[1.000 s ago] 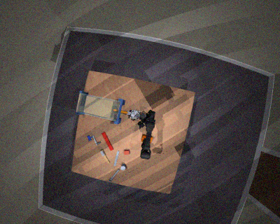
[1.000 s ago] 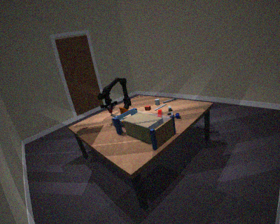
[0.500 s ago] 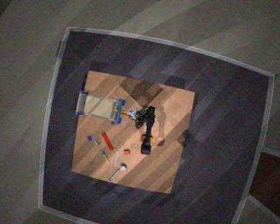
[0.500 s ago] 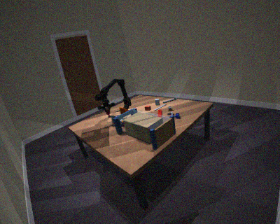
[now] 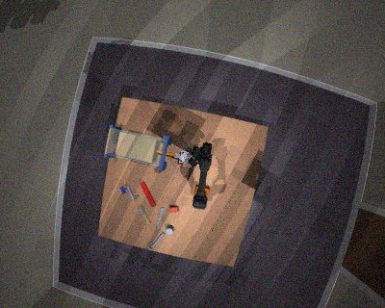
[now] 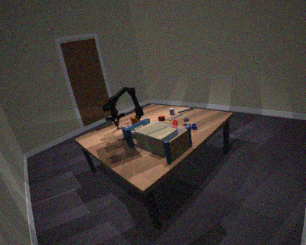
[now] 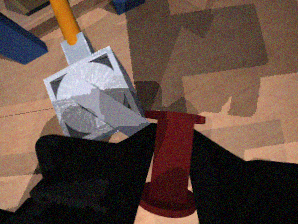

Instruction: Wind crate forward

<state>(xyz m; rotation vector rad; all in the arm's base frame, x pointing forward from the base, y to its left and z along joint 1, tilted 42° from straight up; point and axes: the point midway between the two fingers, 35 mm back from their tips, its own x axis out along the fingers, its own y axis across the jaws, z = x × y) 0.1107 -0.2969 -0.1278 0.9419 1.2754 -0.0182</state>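
My gripper tip is 20 mm short of the red-knobbed winch handle, 30 mm to the right of it and 30 mm above it. Round my gripper tip: blue frame (230 mm ahead, 70 mm to the left, 30 mm below); grey hand winch (50 mm ahead, 60 mm to the left, 100 mm below); red knob (10 mm behind, 10 mm to the left).
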